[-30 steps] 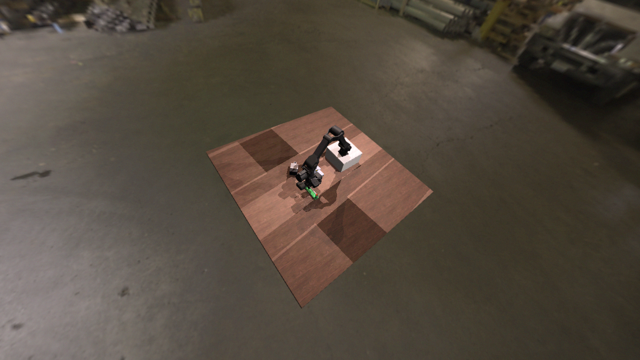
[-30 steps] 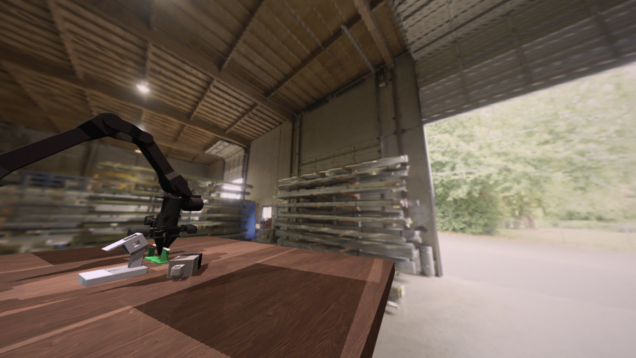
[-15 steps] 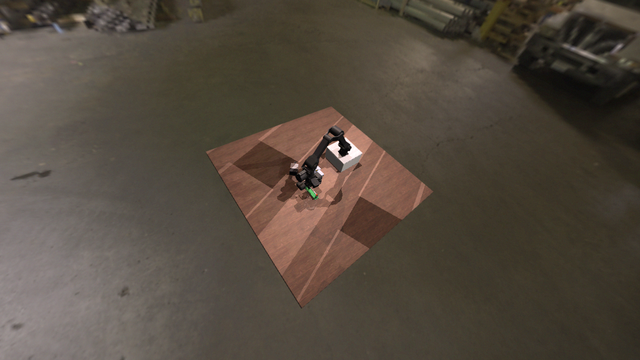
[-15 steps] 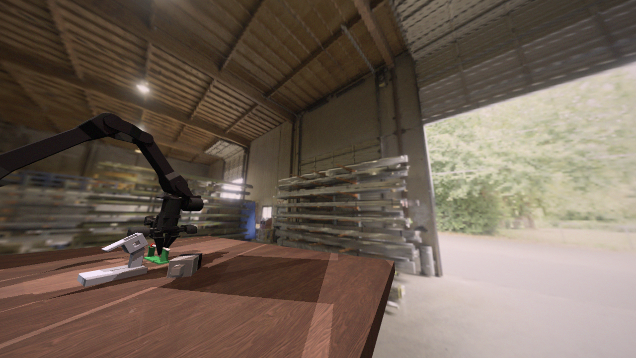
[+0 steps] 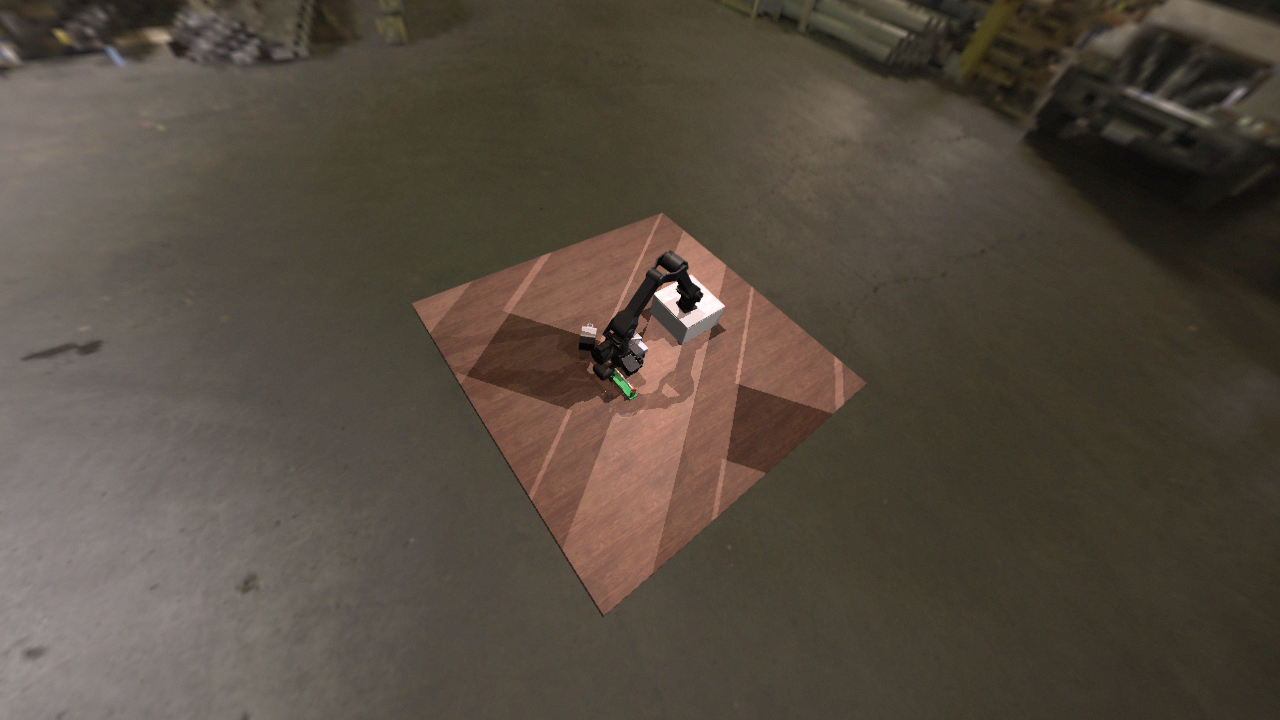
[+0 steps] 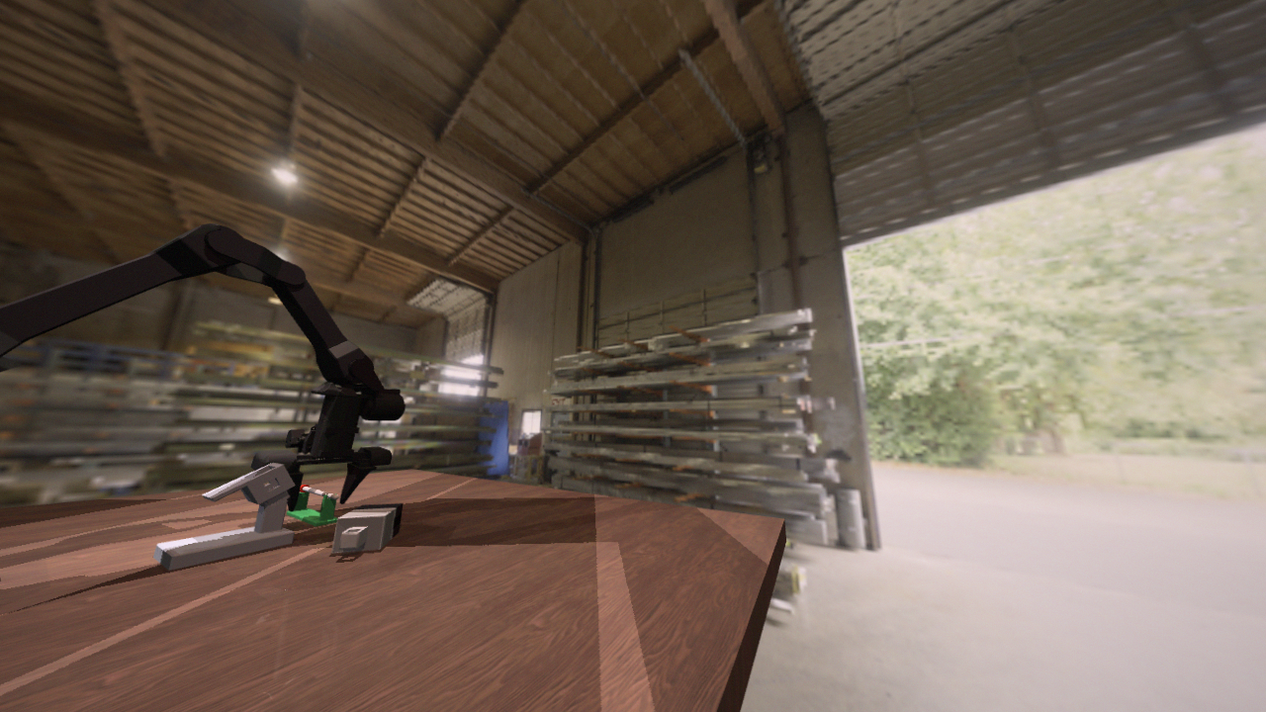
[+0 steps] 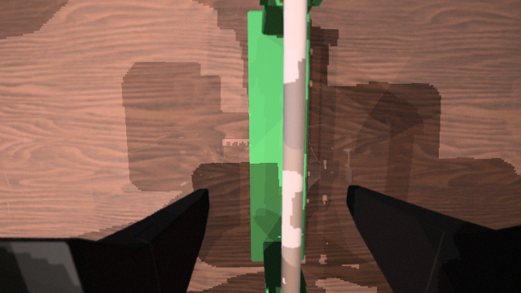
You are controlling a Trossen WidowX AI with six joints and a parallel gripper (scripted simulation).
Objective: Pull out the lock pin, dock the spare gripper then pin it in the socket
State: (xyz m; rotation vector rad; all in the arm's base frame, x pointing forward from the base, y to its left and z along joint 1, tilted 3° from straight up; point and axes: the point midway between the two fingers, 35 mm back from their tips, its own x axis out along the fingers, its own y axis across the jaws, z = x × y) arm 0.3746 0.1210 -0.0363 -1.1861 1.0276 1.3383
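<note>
My gripper tip is now 20 mm to the right of the green cradle. Round my gripper tip: spare gripper 220 mm to the right, 10 mm ahead; mount 100 mm behind, 90 mm to the right, 30 mm above.
</note>
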